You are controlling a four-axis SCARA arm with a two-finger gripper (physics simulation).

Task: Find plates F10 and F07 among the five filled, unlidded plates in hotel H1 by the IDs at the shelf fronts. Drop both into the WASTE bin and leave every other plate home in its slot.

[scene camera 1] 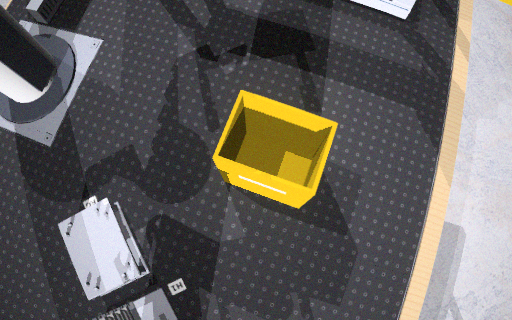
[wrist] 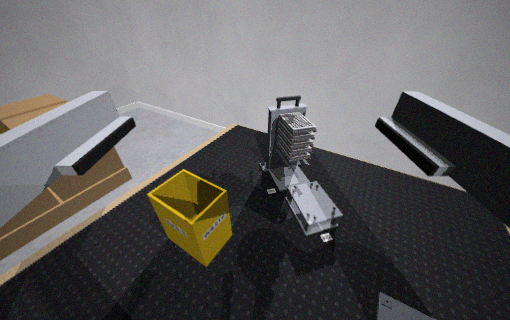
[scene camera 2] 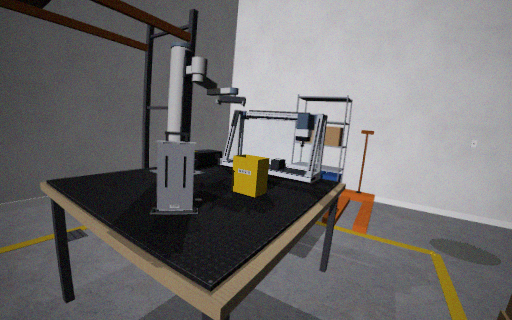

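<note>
Hotel H1 stands upright. In the wrist view a stack of plates sits in it, ahead of the gripper; their shelf-front IDs are too small to read. In scene camera 2 its panel hides the plates. Its H1 tag lies on the table. The yellow WASTE bin stands open-topped, with no plate visible inside in scene camera 1. My gripper is open and empty, high above the table and apart from the hotel and bin.
A low clear-topped stand is beside the hotel, with a small tag. The arm's column rises from a grey base plate. A gantry machine stands behind the bin in scene camera 2.
</note>
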